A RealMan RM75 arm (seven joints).
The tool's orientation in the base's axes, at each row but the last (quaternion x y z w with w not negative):
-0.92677, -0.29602, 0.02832, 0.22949
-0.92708, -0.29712, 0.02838, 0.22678
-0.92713, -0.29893, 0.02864, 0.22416
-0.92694, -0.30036, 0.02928, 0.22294
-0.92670, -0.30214, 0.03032, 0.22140
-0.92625, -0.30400, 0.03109, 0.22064
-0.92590, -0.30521, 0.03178, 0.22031
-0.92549, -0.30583, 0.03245, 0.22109
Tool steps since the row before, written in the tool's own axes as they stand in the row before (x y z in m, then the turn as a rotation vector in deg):
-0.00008, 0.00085, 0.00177, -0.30, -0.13, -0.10
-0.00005, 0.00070, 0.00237, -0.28, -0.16, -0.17
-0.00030, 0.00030, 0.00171, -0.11, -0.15, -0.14
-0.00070, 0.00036, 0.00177, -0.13, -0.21, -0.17
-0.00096, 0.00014, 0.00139, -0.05, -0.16, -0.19
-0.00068, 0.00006, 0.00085, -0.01, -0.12, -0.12
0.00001, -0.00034, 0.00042, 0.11, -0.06, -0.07
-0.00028, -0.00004, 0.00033, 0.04, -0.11, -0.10
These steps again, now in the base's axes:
0.00006, 0.00007, -0.00196, -0.30, -0.12, 0.12
-0.00011, 0.00042, -0.00243, -0.28, -0.11, 0.20
-0.00040, 0.00030, -0.00169, -0.15, -0.01, 0.18
-0.00071, 0.00004, -0.00180, -0.19, 0.01, 0.23
-0.00097, -0.00011, -0.00139, -0.09, 0.01, 0.24
-0.00068, -0.00010, -0.00084, -0.05, 0.03, 0.16
-0.00026, 0.00041, -0.00023, 0.07, 0.08, 0.10
-0.00031, -0.00001, -0.00030, -0.01, 0.06, 0.14

